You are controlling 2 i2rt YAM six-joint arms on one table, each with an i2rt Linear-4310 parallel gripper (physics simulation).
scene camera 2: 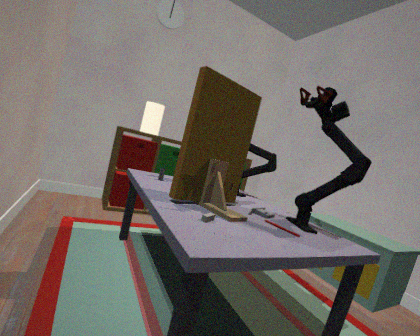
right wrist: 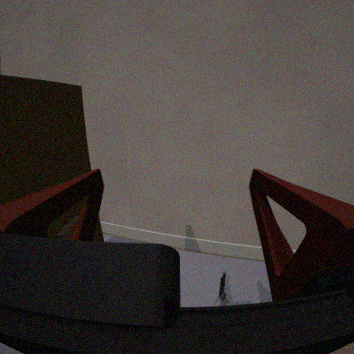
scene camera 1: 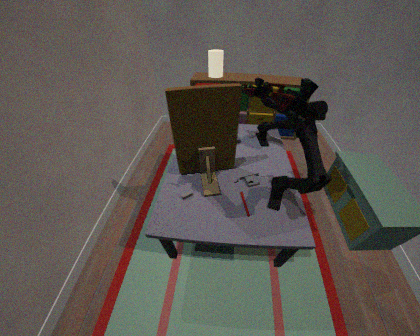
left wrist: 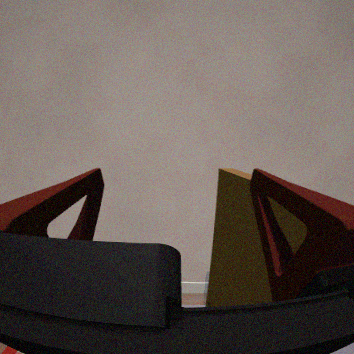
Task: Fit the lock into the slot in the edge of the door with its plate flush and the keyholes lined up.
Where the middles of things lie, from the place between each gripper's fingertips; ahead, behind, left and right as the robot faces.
Right now the brown door (scene camera 2: 222, 116) is 410 mm to the left of my right hand, 220 mm ahead of it and 150 mm below it. From my right hand the other things lie so: wooden stand (scene camera 2: 213, 198): 410 mm to the left, 350 mm below, 220 mm ahead.
Right now my left hand is 27 cm short of the brown door, 19 cm to the left of it and 34 cm above it. Round my left hand: wooden stand (27 cm ahead, 19 cm to the right, 54 cm below).
